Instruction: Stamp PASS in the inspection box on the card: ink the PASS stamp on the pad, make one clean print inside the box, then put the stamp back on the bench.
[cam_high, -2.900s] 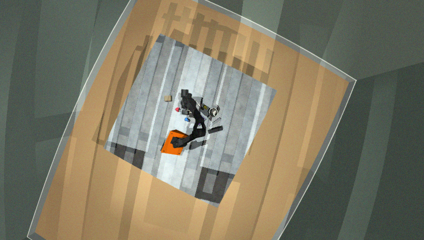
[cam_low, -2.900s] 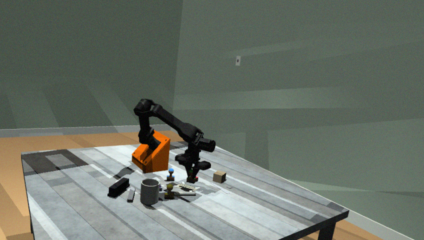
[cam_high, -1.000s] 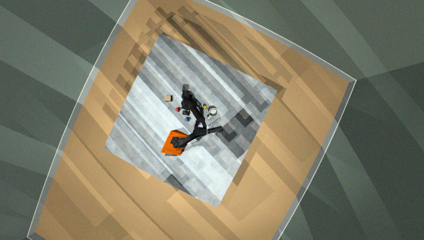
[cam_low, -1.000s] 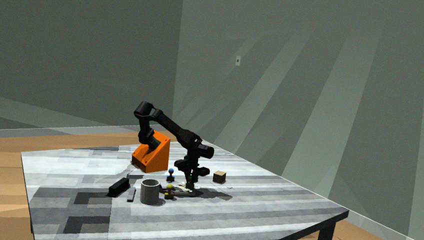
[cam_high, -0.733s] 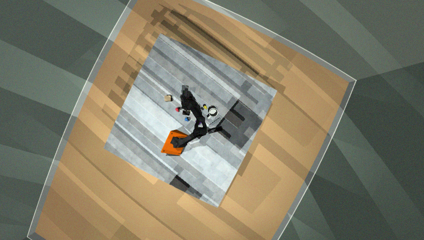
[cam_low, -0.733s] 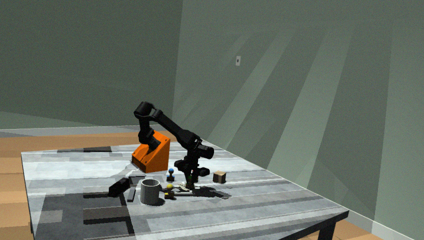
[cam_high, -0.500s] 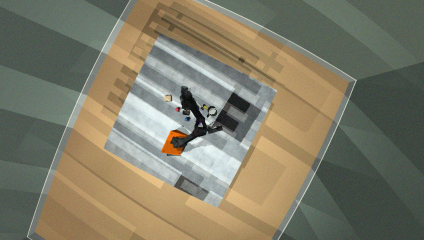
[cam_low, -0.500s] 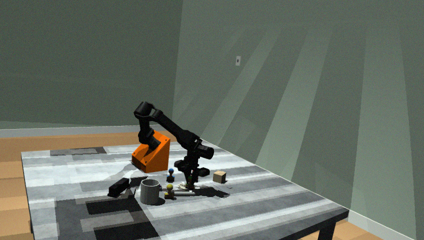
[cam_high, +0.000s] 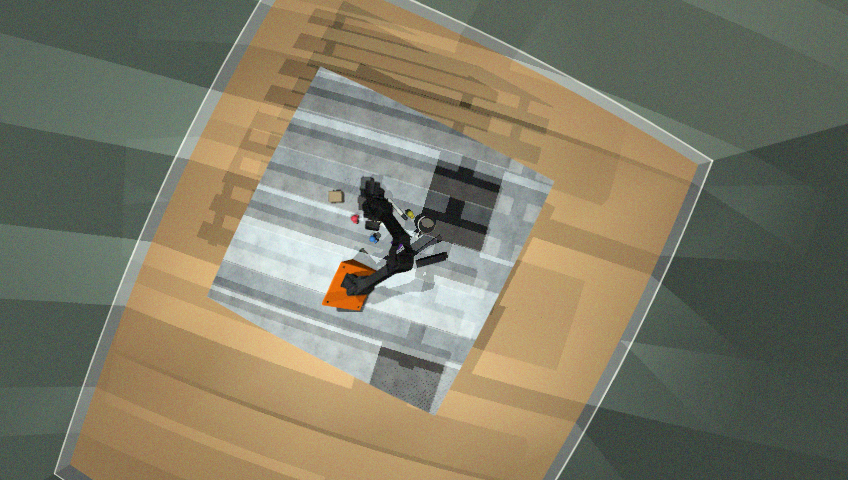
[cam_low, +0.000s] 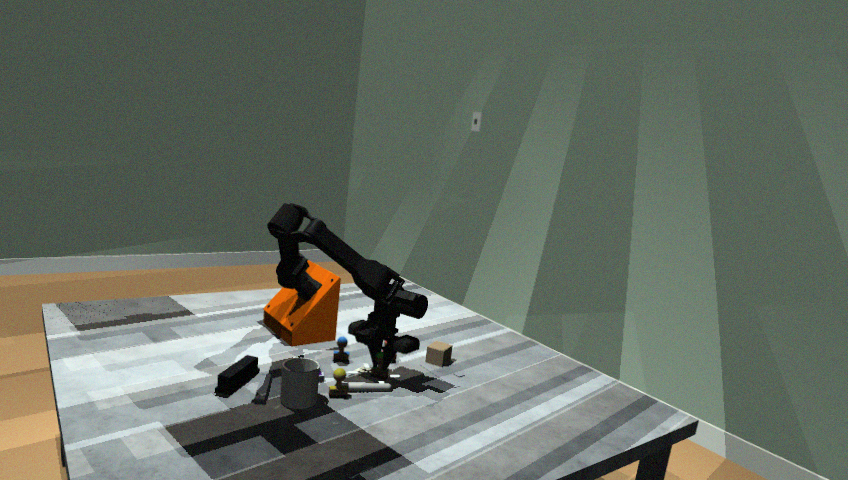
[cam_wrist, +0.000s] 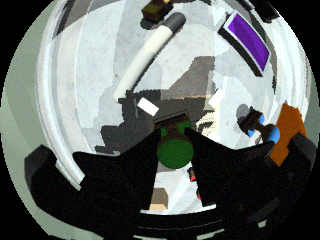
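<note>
The green-knobbed stamp lies right at my gripper tip. From my gripper tip the other things lie so: cream card: 30 mm below, 20 mm behind; marker: 90 mm to the right, 40 mm ahead, 10 mm below; red-knobbed stamp: 80 mm to the left, 80 mm behind.
</note>
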